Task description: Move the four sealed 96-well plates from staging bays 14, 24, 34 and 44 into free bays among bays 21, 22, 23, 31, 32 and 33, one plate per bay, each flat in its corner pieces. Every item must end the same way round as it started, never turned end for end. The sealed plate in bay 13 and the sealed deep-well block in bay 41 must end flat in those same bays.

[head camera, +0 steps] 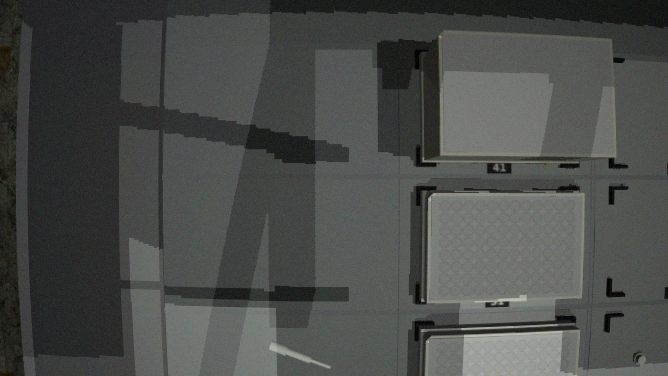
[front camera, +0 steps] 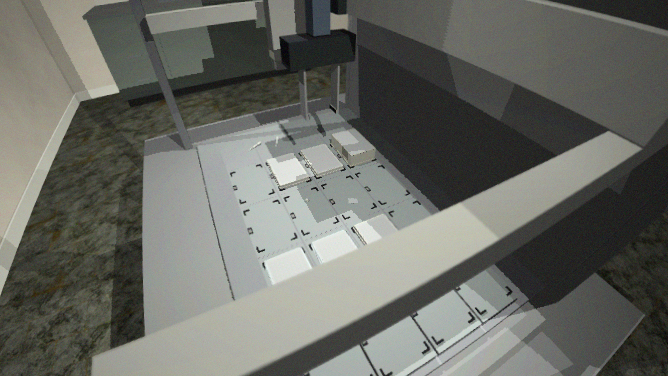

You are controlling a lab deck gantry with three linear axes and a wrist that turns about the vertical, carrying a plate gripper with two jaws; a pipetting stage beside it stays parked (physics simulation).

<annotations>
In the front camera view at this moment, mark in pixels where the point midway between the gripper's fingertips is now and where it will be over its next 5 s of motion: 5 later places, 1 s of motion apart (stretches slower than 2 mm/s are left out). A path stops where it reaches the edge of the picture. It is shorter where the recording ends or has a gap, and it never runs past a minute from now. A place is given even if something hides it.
My gripper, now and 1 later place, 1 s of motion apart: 320, 113; 328, 181
</annotations>
